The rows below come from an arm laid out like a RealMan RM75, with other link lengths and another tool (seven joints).
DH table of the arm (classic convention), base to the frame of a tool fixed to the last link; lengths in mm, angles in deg. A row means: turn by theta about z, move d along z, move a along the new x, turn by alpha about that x. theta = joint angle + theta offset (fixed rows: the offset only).
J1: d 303.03  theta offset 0  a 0  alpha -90
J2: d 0  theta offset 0  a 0  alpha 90
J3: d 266.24  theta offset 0  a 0  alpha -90
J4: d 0  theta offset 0  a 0  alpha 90
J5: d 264.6  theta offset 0  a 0  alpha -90
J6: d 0  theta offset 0  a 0  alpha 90
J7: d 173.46  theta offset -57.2  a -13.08  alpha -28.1
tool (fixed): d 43.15  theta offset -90  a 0  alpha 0
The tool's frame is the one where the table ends.
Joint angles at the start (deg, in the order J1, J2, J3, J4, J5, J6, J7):
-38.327 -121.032 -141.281 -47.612 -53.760 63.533 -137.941
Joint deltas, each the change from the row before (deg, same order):
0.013 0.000 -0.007 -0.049 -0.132 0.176 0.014
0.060 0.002 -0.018 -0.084 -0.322 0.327 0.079
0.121 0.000 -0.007 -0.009 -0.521 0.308 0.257
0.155 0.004 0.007 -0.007 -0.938 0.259 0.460
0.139 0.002 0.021 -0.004 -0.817 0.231 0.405
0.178 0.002 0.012 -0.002 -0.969 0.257 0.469
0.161 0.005 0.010 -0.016 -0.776 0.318 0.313
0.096 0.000 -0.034 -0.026 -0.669 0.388 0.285
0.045 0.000 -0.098 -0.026 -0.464 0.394 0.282
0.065 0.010 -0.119 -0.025 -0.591 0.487 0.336
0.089 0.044 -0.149 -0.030 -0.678 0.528 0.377
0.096 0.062 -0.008 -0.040 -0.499 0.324 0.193
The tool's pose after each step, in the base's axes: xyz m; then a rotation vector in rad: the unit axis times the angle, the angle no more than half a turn. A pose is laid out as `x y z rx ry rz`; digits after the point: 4 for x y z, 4 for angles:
-0.2466 0.5195 0.0477 -0.6556 2.0839 0.9761
-0.2454 0.5189 0.0481 -0.6545 2.0804 0.9699
-0.2445 0.5180 0.0483 -0.6522 2.0751 0.9632
-0.2427 0.5175 0.0493 -0.6459 2.0645 0.9567
-0.2412 0.5169 0.0501 -0.6402 2.0556 0.9509
-0.2395 0.5163 0.0512 -0.6340 2.0444 0.9447
-0.2382 0.5155 0.0520 -0.6304 2.0353 0.9379
-0.2364 0.5147 0.0528 -0.6264 2.0275 0.9298
-0.2350 0.5139 0.0534 -0.6220 2.0224 0.9225
-0.2332 0.5130 0.0543 -0.6168 2.0157 0.9135
-0.2315 0.5120 0.0558 -0.6108 2.0076 0.9049
-0.2305 0.5114 0.0569 -0.6070 2.0022 0.8997

